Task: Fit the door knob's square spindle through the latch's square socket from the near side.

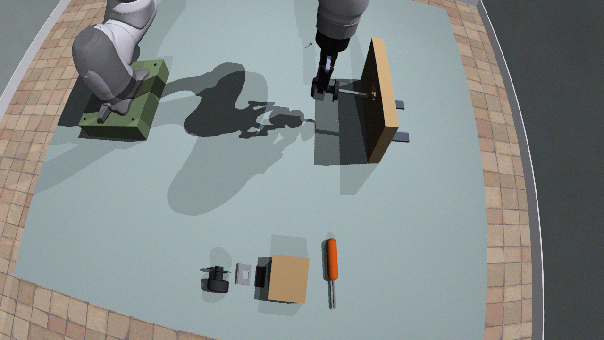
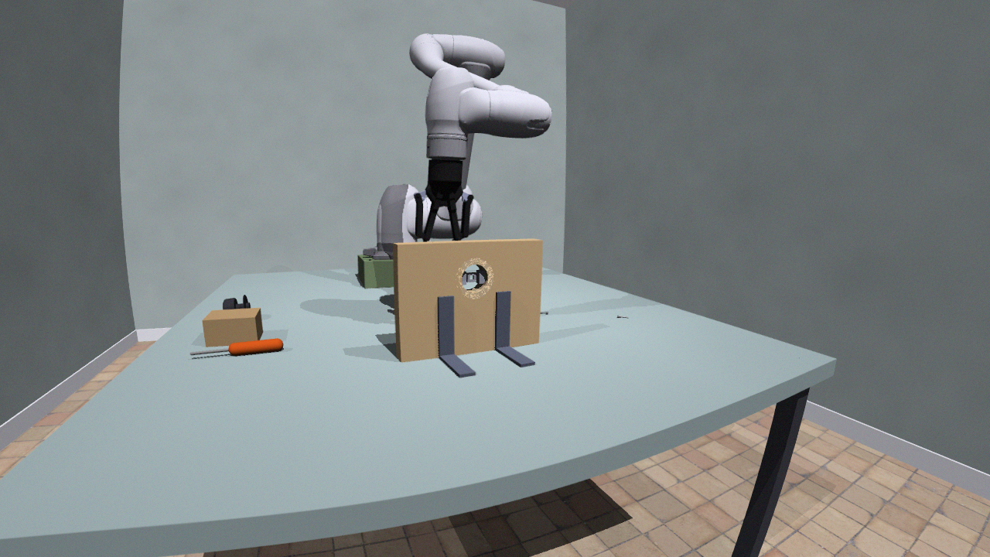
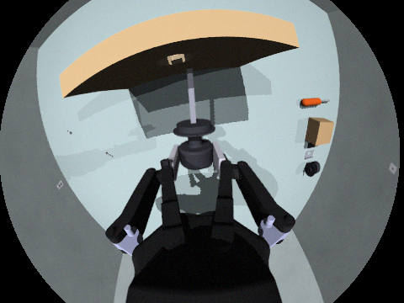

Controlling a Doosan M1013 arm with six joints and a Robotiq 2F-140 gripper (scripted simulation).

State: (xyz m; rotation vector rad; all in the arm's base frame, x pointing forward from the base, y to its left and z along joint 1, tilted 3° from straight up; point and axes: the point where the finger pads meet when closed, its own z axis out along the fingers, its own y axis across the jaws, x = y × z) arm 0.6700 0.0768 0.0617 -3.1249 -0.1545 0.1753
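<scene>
Now: the latch socket 16 cm ahead of my hand, 4 cm to the left of it and 2 cm below it. Round my hand: orange-handled screwdriver: 45 cm to the right, 16 cm below, 14 cm ahead; then wooden block: 49 cm to the right, 14 cm below, 3 cm ahead; then upright wood panel: 16 cm ahead, 4 cm to the left, 4 cm below.
</scene>
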